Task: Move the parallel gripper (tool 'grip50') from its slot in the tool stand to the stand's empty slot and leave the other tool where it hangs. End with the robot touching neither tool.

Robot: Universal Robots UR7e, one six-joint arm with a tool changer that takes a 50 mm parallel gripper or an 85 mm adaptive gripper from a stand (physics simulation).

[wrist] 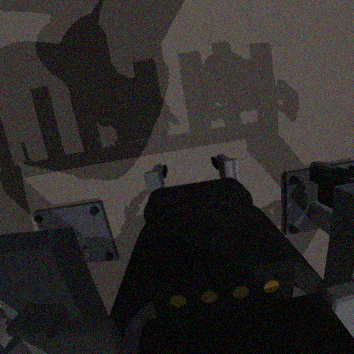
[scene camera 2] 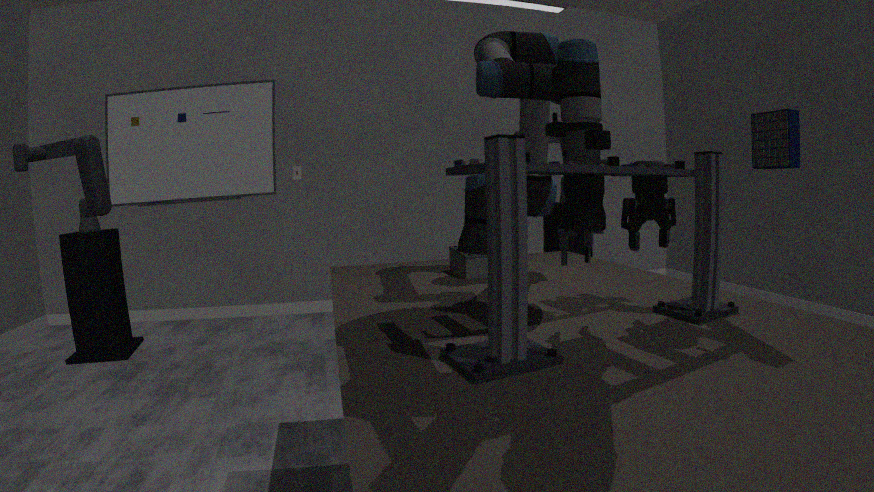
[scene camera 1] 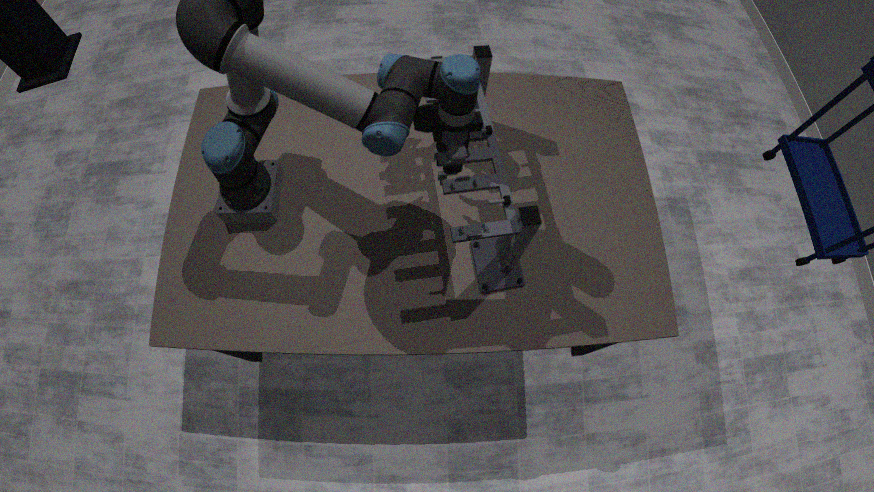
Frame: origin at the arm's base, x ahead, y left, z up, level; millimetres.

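Where they show: hand, its tool point: (scene camera 2: 583, 157); arm's base, origin of its link: (scene camera 2: 483, 250) (scene camera 1: 246, 186).
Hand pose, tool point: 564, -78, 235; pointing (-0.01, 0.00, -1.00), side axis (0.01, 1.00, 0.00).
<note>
Each offset is from my tool point to the top centre of the thing, as dx, dy, dz. "*": to the spot under its first point. Level surfaces: height alone.
The tool stand (scene camera 1: 505, 185) (scene camera 2: 507, 244) has a rail on two posts. The parallel gripper (scene camera 2: 576, 253) (wrist: 191, 171) hangs in the stand's middle slot with its two fingers pointing down, apart and empty, so it is open. The arm's wrist (scene camera 1: 459, 91) (scene camera 2: 579, 110) is right above it, its coupler close to or on the tool's top; whether they are locked cannot be told. Part of a row of gold contacts @(-42, -2, -3) (wrist: 209, 297) shows at the joint. The adaptive gripper (scene camera 2: 649, 204) hangs in the slot at the far end. The empty slot @(* +21, -239, -19) (scene camera 1: 484, 231) lies at the near end in scene camera 1.
The stand's foot plates (scene camera 1: 498, 268) (scene camera 2: 697, 309) (wrist: 80, 225) are bolted to the table @(dz -301) (scene camera 1: 581, 183). The posts rise beside the end slots. The arm's base (scene camera 1: 247, 213) stands left of the stand. A blue cart (scene camera 1: 822, 195) is off to the right on the floor.
</note>
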